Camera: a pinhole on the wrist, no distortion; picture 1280 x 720 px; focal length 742.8 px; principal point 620.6 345.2 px. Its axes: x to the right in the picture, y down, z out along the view. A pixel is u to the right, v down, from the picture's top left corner.
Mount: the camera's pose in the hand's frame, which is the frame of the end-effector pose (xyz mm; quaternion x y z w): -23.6 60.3 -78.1 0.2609 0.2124 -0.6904 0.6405
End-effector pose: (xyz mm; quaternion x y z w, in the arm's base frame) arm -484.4 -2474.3 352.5 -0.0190 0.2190 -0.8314 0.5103
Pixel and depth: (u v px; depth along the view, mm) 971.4 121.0 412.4
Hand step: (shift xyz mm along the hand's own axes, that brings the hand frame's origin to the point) -192.3 -338.0 112.7
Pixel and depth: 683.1 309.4 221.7
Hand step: -54.6 -92.3 81.2
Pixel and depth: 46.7 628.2 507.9
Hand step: 141.2 27.9 570.9
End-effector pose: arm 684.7 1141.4 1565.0 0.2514 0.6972 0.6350 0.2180
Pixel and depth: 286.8 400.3 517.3
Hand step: -20.9 -87.9 470.7
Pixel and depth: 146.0 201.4 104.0
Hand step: -49.9 48.2 43.6
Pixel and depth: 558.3 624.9 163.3
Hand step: 23.8 -37.1 59.4
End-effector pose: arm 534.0 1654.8 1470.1 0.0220 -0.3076 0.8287 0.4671
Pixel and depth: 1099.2 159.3 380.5
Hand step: -162.6 -359.6 57.4
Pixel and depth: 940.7 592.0 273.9
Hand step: 37.7 -211.0 62.9
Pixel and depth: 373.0 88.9 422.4
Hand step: -199.8 -82.8 331.8
